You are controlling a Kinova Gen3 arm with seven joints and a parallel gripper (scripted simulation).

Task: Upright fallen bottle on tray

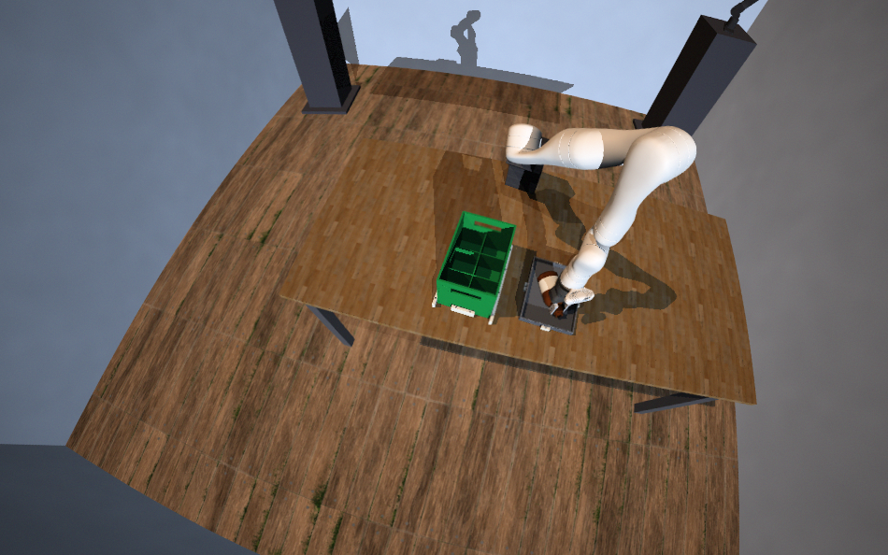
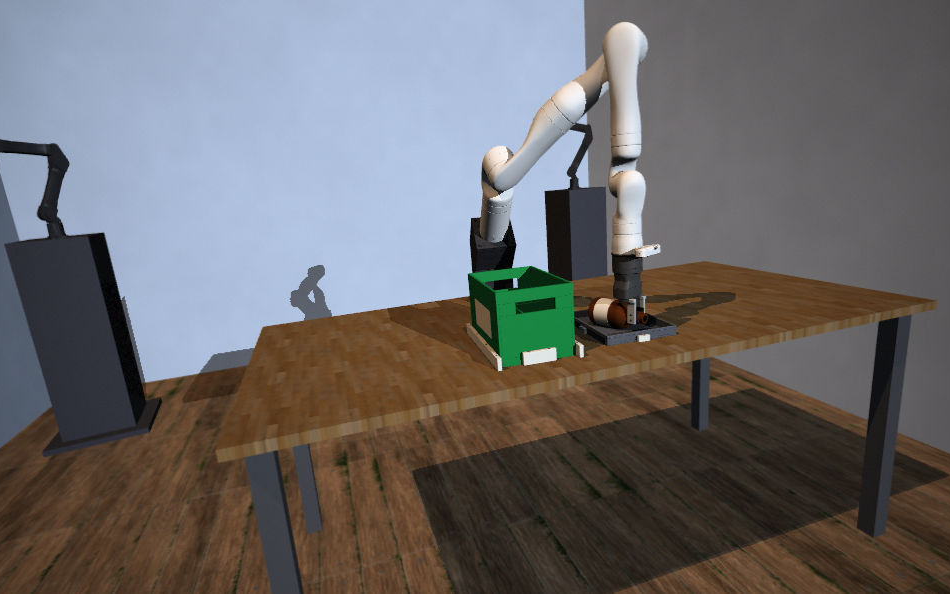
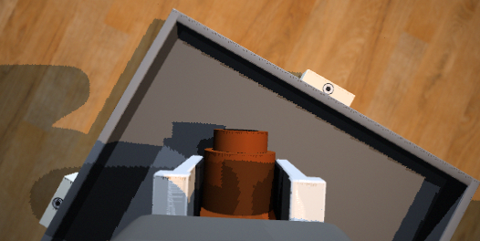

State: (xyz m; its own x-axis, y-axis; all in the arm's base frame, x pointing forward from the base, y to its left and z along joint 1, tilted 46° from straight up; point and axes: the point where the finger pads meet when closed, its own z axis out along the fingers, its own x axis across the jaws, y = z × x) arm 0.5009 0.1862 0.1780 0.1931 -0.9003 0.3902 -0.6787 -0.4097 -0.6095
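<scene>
My gripper is now 50 mm past the brown bottle, 10 mm to the left of it and 10 mm above it. The rest, counted from my hand: green crate: 110 mm behind, 290 mm to the right, 40 mm above; tray: 70 mm behind, 10 mm to the right, 30 mm below.
</scene>
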